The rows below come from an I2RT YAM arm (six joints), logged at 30 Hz.
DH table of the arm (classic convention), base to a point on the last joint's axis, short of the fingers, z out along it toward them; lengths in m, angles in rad. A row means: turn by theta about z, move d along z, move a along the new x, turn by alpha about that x. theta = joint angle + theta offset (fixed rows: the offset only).
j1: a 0.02; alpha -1.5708; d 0.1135; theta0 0
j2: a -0.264; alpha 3.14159; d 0; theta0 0
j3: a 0.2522; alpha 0; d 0; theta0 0.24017
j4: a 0.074; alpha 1.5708; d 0; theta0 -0.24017
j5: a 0; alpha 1.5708; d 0; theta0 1.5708
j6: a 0; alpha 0; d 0.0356; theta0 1.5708
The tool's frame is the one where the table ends.
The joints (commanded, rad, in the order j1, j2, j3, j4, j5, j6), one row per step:
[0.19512 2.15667 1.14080 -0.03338 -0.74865 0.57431]
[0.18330 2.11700 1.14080 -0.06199 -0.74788 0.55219]
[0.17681 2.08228 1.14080 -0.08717 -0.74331 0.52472]
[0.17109 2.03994 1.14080 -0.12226 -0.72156 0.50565]
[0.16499 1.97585 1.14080 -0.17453 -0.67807 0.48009]
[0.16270 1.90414 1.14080 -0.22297 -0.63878 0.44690]
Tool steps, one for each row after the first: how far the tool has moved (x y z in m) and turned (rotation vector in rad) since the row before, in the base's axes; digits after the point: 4 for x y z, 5 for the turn. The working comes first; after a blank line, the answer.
Tool pose at each row, in the base's axes (x y z in m, rotation vector in rad; the steps are taken from these numbers as rounded here):
[0.3837 0.1005 0.0701 0.22868 2.67910 1.24157]
[0.3838 0.0958 0.0835 0.20732 2.65893 1.23108]
[0.3832 0.0929 0.0951 0.17476 2.64179 1.21482]
[0.3816 0.0898 0.1086 0.16164 2.63139 1.17827]
[0.3781 0.0856 0.1287 0.14745 2.61797 1.11083]
[0.3730 0.0827 0.1514 0.11137 2.59260 1.04776]

[0.0001 -0.0047 0.0134 -0.00375 -0.02730 0.00181]
[-0.0006 -0.0029 0.0116 -0.00898 -0.03027 0.00851]
[-0.0016 -0.0031 0.0135 -0.02209 -0.02420 -0.00489]
[-0.0035 -0.0042 0.0201 -0.04187 -0.03579 -0.01241]
[-0.0051 -0.0029 0.0227 -0.03951 -0.05070 -0.00152]

